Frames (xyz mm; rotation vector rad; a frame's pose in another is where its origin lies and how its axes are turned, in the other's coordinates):
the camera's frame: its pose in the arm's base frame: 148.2 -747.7 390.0 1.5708 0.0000 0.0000
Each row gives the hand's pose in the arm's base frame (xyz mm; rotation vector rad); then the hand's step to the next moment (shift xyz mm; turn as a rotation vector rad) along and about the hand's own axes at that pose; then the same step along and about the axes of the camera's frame.
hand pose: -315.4 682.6 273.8 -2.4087 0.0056 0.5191
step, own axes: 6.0 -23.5 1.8 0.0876 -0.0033 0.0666
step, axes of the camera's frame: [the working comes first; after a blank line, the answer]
step, axes of the arm's base frame: 8.1 20.2 10.9 0.0568 0.0547 -0.0768

8.1 10.9 -20.2 0.0568 -0.0768 -0.0547
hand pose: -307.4 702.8 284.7 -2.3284 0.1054 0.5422
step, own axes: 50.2 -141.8 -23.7 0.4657 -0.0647 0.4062
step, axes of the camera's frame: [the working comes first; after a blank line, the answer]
step, axes of the arm's base frame: 86.3 91.3 86.0 0.2945 0.3604 -0.4116

86.3 86.0 -91.3 0.2945 -0.4116 -0.3604
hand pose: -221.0 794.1 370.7 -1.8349 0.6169 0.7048
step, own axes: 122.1 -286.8 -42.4 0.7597 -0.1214 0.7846
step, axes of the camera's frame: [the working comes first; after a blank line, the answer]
step, axes of the arm's base frame: 291.8 46.3 107.9 0.4690 0.7076 -0.6977

291.8 107.9 -46.3 0.4690 -0.6977 -0.7076
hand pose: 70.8 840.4 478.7 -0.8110 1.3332 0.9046
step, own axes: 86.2 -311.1 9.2 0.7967 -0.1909 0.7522
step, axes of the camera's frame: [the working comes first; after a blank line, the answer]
step, axes of the arm's base frame: 284.7 -122.4 -91.0 0.5178 0.6508 -0.7384

284.7 -91.0 122.4 0.5178 -0.7384 -0.6508
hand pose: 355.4 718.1 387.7 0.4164 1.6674 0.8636
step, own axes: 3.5 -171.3 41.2 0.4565 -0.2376 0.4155
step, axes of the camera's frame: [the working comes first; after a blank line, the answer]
step, axes of the arm's base frame: 66.8 -98.5 -129.9 0.3036 0.2826 -0.5152

66.8 -129.9 98.5 0.3036 -0.5152 -0.2826
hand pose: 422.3 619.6 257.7 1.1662 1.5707 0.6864
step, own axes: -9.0 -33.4 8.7 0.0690 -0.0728 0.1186
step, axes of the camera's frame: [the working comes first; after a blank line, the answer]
step, axes of the arm's base frame: -3.1 -21.7 -28.2 0.0857 0.0223 -0.1276

-3.1 -28.2 21.7 0.0857 -0.1276 -0.0223
